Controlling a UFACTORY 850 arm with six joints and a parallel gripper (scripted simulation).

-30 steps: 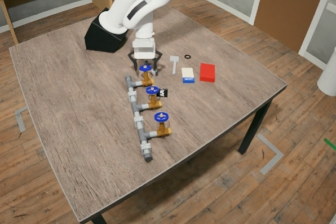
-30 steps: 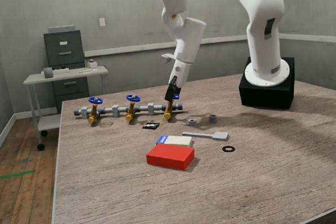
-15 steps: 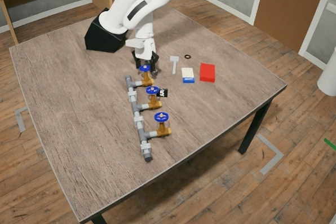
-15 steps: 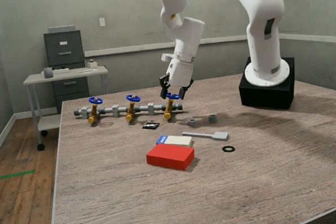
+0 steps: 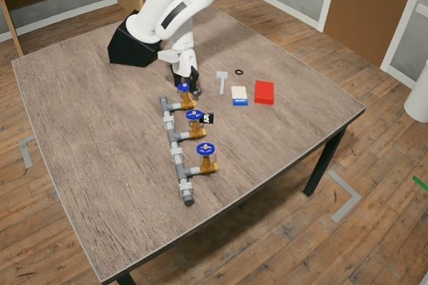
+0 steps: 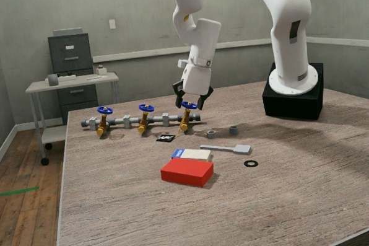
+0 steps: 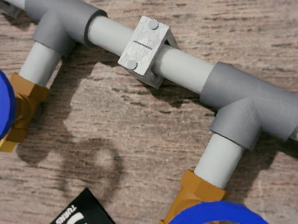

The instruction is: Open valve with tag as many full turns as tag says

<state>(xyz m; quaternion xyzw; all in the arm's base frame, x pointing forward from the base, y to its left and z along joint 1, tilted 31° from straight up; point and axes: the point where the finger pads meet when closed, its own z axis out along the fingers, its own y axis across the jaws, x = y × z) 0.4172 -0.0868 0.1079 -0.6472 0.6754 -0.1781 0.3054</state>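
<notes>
The grey hex nut is 50 mm behind my hand, 90 mm to the left of it and 90 mm below it. From my hand the other things lie so: grey cap (130 mm behind, 90 mm to the left, 100 mm below); grey t-shaped tool (50 mm behind, 230 mm to the left, 100 mm below); black tag (100 mm ahead, 40 mm to the left, 100 mm below).
</notes>
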